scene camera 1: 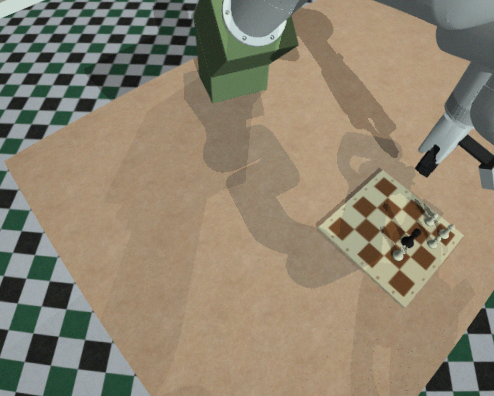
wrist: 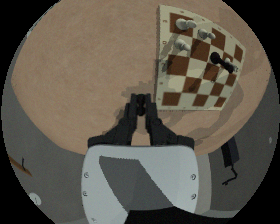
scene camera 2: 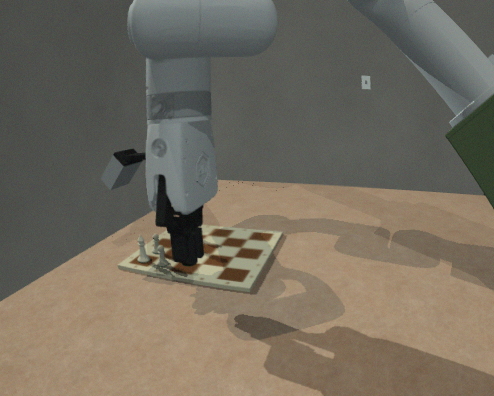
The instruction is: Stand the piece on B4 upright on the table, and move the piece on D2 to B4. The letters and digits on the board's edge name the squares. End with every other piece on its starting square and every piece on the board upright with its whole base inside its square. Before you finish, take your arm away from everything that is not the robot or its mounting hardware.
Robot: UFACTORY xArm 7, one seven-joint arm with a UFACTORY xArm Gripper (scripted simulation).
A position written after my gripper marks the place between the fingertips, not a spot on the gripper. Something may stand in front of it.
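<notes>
You can spot my gripper (scene camera 2: 188,259) here, and it's visible from elsewhere too: that's the gripper (scene camera 1: 423,170) again, and the same gripper (wrist: 141,101). There's also a chessboard (scene camera 2: 234,258).
</notes>
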